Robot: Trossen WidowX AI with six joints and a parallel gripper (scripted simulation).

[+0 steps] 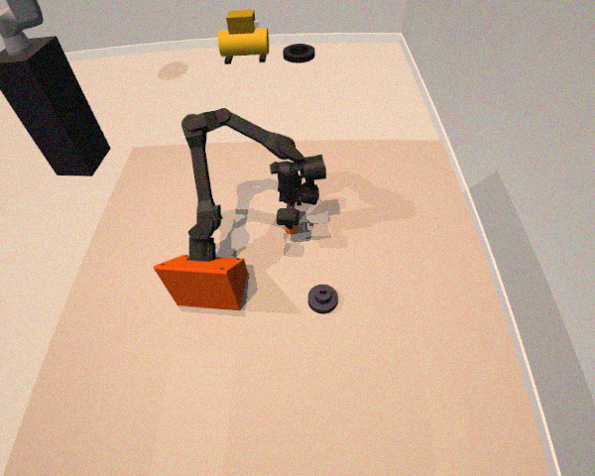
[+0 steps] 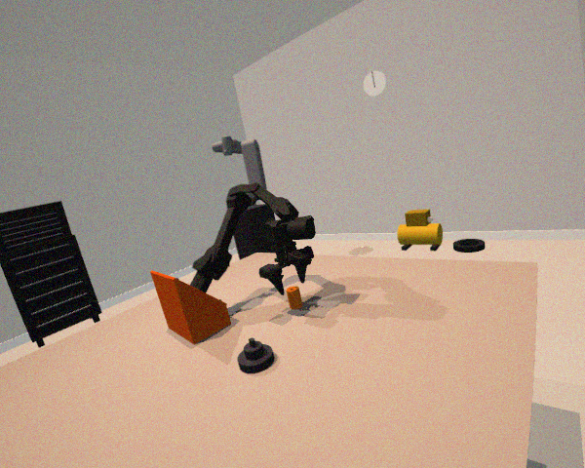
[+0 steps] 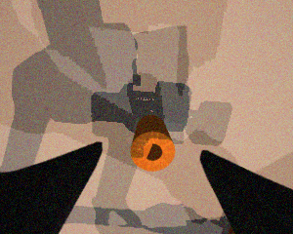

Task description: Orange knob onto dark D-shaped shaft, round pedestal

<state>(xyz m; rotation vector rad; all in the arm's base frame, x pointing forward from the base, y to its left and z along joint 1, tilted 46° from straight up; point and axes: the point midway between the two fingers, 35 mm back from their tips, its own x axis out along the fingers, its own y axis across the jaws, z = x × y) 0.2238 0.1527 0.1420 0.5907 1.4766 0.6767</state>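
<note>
Right now the orange knob is 3 cm below my gripper tip. Round my gripper tip: dark round pedestal (12 cm ahead, 25 cm to the right, 3 cm below).
</note>
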